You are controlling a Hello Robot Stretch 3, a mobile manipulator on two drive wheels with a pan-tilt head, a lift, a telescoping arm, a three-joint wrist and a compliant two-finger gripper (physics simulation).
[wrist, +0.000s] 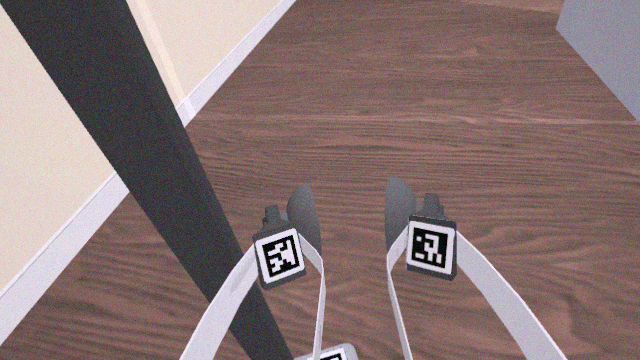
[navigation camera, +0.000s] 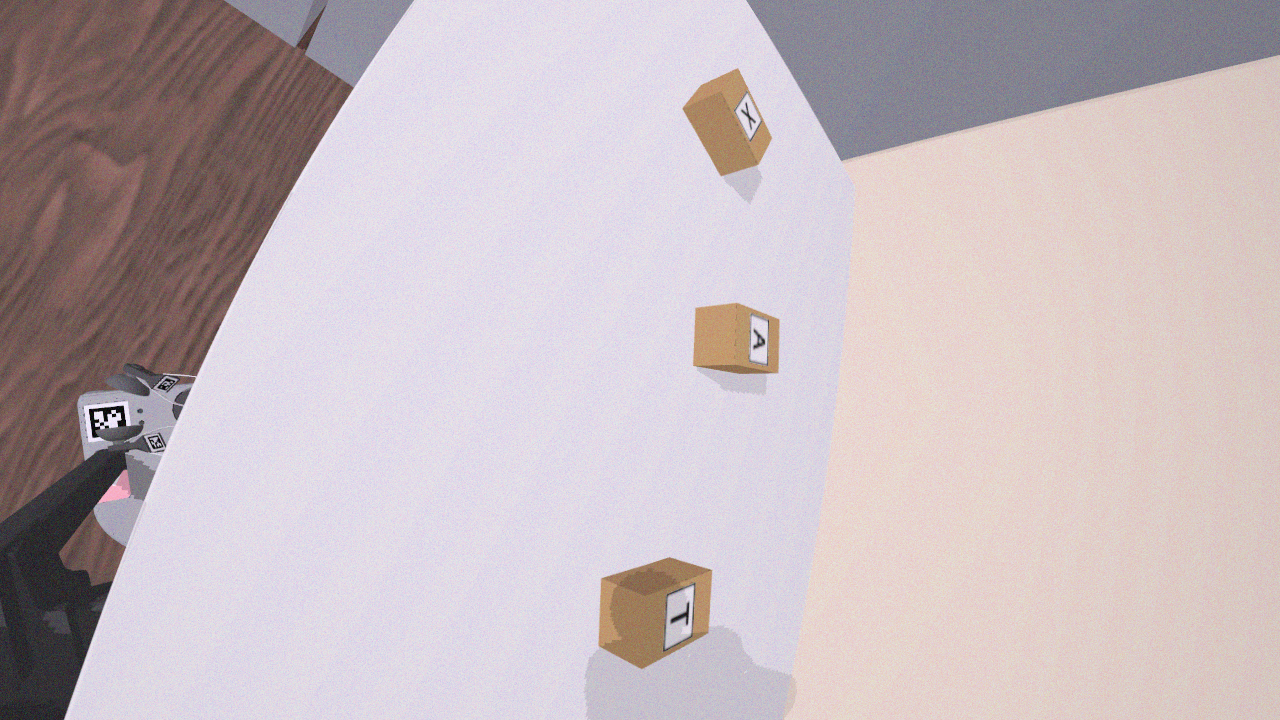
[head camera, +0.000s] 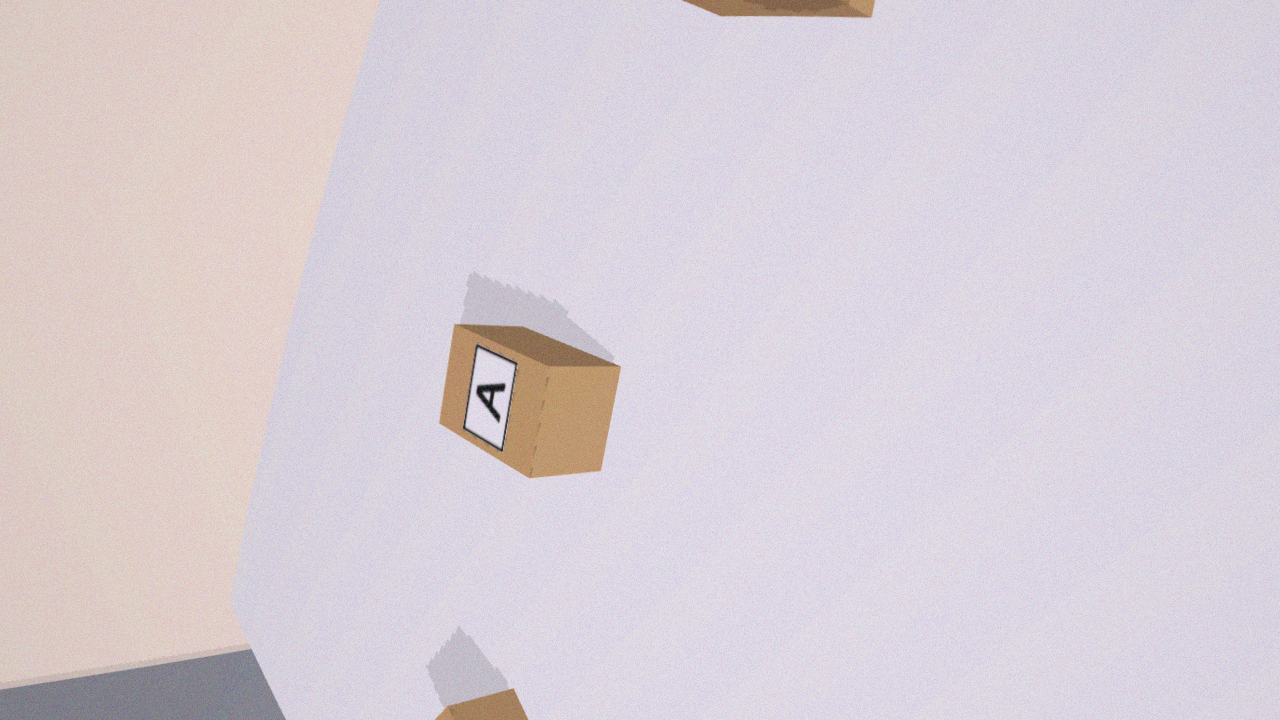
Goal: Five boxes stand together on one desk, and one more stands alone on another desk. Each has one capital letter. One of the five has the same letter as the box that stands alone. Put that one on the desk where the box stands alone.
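Places are measured from the robot's base along level axes (x left, y down, z back), in millimetres.
Pixels of known places: gripper, fingertip midpoint: (navigation camera: 104, 405).
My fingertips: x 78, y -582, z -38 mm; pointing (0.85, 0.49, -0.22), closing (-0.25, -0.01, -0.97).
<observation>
For each thing: its middle in the pictures, then the offset to it from my fingertips. Level surfaces: height alone.
- brown box with the letter A, body centre: (head camera: 525, 396) (navigation camera: 738, 341) dz -11, dx -525, dy -393 mm
- white desk at its surface level: dy -368 mm
- box with X, body centre: (navigation camera: 729, 123) dz -255, dx -547, dy -393 mm
- box with T, body centre: (navigation camera: 657, 607) dz +212, dx -368, dy -393 mm
A brown box with the letter A (head camera: 572, 416) (navigation camera: 716, 338) stands on the white desk (head camera: 895, 358) (navigation camera: 447, 358). In the navigation camera view, a box with X (navigation camera: 726, 125) stands above it and a box with T (navigation camera: 631, 622) below it, partly in shadow. In the head camera view, one box (head camera: 778, 7) is cut by the top edge and another box (head camera: 487, 707) by the bottom edge; their letters do not show there. The lone box does not show. My gripper (navigation camera: 125, 404) (wrist: 350, 206) is open and empty, over the floor beside the desk.
A pale wall (head camera: 134, 313) (navigation camera: 1029, 402) runs along the desk's far side. A grey surface (head camera: 134, 689) (navigation camera: 1029, 71) meets it past the desk's end. The wrist view shows wooden floor (wrist: 450, 150), a dark bar (wrist: 130, 125) at left and a grey panel (wrist: 610, 50) at upper right.
</observation>
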